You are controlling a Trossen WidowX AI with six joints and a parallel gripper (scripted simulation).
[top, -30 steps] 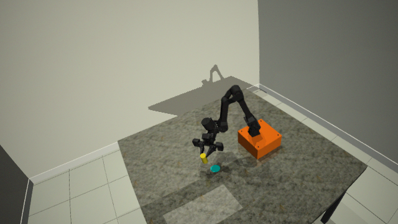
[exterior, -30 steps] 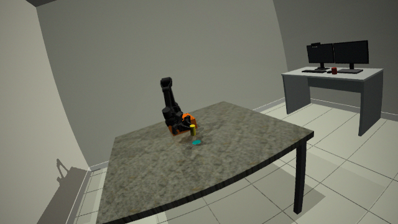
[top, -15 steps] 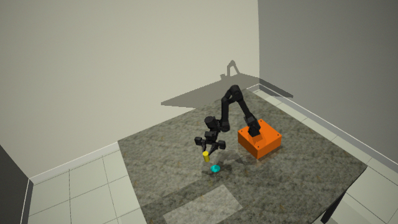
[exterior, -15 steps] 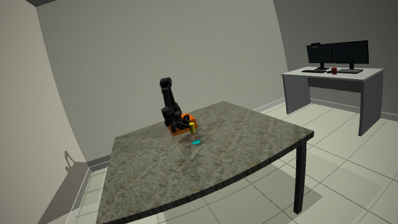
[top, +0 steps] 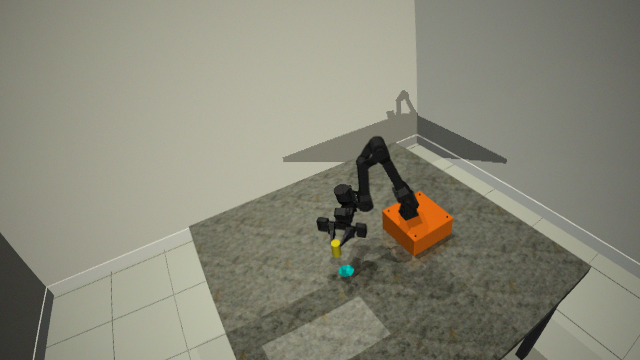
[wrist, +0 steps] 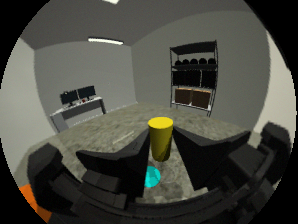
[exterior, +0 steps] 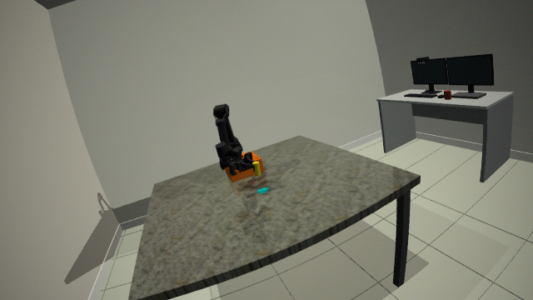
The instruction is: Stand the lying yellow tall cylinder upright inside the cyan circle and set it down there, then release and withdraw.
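My gripper tip is now 15 cm above the cyan circle and 3 cm past it. From my gripper tip the other things lie so: yellow tall cylinder: 2 cm below.
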